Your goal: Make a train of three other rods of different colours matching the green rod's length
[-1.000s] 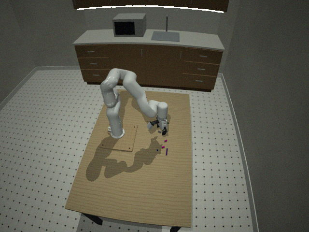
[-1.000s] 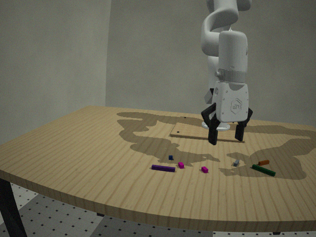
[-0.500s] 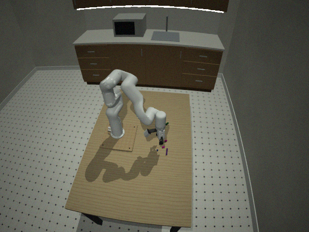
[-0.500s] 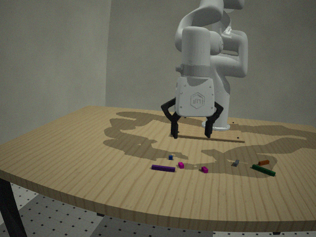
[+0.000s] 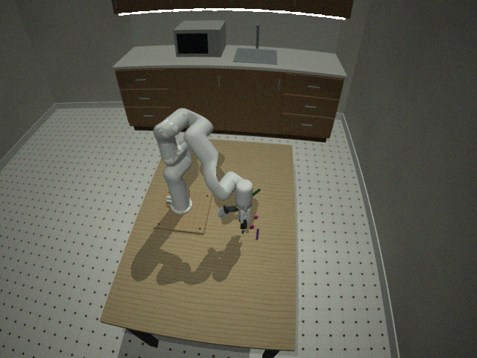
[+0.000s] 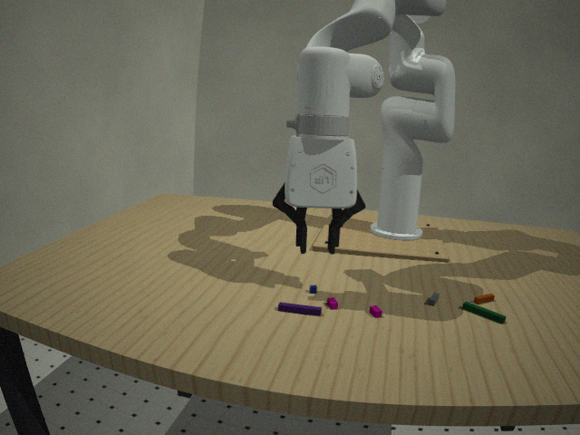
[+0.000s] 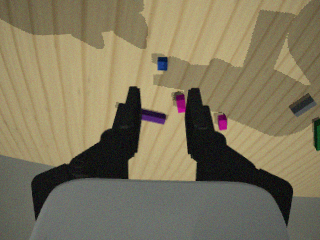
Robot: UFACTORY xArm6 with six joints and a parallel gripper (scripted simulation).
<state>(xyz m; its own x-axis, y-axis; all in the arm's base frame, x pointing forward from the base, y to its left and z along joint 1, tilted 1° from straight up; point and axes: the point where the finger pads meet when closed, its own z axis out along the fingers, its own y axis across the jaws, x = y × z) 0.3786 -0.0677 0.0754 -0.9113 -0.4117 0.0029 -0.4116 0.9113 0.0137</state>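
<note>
My gripper is now 80 mm above the blue rod. Round my hand: purple rod (80 mm below, 80 mm ahead, 10 mm to the left); then grey rod (190 mm to the left, 80 mm below, 30 mm behind); then green rod (280 mm to the left, 80 mm below).
</note>
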